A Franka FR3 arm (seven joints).
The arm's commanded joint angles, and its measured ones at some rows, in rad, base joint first. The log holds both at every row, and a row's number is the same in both.
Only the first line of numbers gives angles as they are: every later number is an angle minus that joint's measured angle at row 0.
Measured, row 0: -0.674, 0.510, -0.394, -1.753, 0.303, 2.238, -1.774
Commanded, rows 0 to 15: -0.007, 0.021, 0.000, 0.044, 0.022, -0.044, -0.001; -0.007, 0.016, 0.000, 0.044, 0.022, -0.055, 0.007; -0.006, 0.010, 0.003, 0.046, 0.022, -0.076, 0.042; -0.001, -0.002, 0.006, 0.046, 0.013, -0.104, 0.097; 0.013, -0.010, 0.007, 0.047, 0.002, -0.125, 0.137; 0.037, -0.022, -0.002, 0.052, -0.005, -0.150, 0.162; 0.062, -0.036, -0.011, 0.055, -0.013, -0.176, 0.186; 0.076, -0.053, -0.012, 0.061, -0.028, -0.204, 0.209; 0.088, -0.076, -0.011, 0.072, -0.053, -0.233, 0.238; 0.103, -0.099, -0.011, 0.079, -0.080, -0.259, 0.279; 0.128, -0.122, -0.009, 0.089, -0.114, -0.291, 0.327; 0.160, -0.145, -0.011, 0.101, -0.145, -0.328, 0.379; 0.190, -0.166, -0.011, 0.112, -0.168, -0.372, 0.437; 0.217, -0.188, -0.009, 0.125, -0.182, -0.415, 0.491; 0.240, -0.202, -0.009, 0.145, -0.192, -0.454, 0.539; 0.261, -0.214, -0.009, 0.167, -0.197, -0.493, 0.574
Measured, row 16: 0.195, -0.163, -0.002, 0.129, -0.156, -0.383, 0.450
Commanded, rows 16 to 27: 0.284, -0.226, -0.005, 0.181, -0.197, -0.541, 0.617; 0.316, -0.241, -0.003, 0.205, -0.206, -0.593, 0.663; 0.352, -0.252, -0.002, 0.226, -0.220, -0.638, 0.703; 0.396, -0.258, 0.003, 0.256, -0.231, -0.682, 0.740; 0.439, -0.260, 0.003, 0.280, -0.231, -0.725, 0.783; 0.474, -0.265, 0.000, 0.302, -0.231, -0.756, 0.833; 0.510, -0.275, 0.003, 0.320, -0.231, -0.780, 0.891; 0.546, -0.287, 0.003, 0.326, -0.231, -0.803, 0.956; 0.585, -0.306, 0.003, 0.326, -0.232, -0.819, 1.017; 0.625, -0.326, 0.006, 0.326, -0.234, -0.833, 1.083; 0.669, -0.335, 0.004, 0.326, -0.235, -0.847, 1.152; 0.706, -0.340, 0.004, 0.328, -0.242, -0.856, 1.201
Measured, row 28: 0.607, -0.301, 0.011, 0.327, -0.214, -0.806, 1.047
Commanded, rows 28 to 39: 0.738, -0.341, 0.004, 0.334, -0.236, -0.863, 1.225; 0.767, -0.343, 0.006, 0.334, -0.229, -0.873, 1.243; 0.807, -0.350, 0.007, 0.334, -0.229, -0.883, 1.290; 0.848, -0.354, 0.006, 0.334, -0.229, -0.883, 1.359; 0.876, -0.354, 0.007, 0.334, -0.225, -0.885, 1.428; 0.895, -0.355, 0.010, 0.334, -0.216, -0.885, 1.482; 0.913, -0.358, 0.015, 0.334, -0.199, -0.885, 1.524; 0.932, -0.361, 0.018, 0.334, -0.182, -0.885, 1.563; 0.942, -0.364, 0.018, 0.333, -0.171, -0.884, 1.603; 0.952, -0.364, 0.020, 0.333, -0.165, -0.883, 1.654; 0.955, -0.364, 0.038, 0.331, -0.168, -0.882, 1.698; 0.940, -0.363, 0.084, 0.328, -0.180, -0.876, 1.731
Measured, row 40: 0.947, -0.350, 0.029, 0.333, -0.188, -0.864, 1.622
